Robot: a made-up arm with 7 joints.
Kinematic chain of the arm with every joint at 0, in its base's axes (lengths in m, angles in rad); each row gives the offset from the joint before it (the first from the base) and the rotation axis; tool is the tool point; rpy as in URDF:
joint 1: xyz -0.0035 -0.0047 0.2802 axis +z
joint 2: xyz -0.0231 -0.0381 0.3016 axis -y
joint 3: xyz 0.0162 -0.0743 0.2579 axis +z
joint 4: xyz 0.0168 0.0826 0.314 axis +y
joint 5: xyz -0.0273 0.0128 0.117 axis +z
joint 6: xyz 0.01 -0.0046 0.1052 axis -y
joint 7: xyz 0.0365 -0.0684 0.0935 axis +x
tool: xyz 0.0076 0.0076 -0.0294 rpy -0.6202 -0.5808 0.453
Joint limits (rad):
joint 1: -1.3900..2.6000
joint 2: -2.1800..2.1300
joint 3: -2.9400..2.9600
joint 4: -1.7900..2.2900
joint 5: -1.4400..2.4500
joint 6: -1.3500..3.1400
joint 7: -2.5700..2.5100
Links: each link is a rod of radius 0.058 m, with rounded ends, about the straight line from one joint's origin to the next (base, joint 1, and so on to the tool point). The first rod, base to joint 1, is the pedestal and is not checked.
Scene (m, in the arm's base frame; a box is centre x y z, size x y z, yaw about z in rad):
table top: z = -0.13
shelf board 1: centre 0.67 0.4 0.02 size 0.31 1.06 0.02 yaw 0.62
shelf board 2: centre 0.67 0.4 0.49 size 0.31 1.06 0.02 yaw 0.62
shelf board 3: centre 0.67 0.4 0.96 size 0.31 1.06 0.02 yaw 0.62
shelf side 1: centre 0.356 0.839 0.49 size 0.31 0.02 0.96 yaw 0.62
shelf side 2: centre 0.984 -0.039 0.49 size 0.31 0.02 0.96 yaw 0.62
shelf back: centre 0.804 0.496 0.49 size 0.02 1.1 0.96 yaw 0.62
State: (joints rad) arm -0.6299 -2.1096 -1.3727 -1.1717 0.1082 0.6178 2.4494
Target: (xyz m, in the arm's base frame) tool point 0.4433 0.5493 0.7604
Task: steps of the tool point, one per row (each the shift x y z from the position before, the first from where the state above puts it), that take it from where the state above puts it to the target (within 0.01 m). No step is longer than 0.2 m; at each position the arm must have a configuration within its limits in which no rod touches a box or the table.
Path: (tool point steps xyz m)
1: -0.0203 0.1855 0.0489
2: -0.0819 0.1457 0.0369
3: -0.0229 0.1081 0.1447
4: -0.0823 0.0870 0.1439
5: -0.1239 0.0391 0.1332
6: 0.0575 0.0632 0.0115
7: 0.0706 0.0503 0.0002
8: 0.0790 0.0344 -0.0117

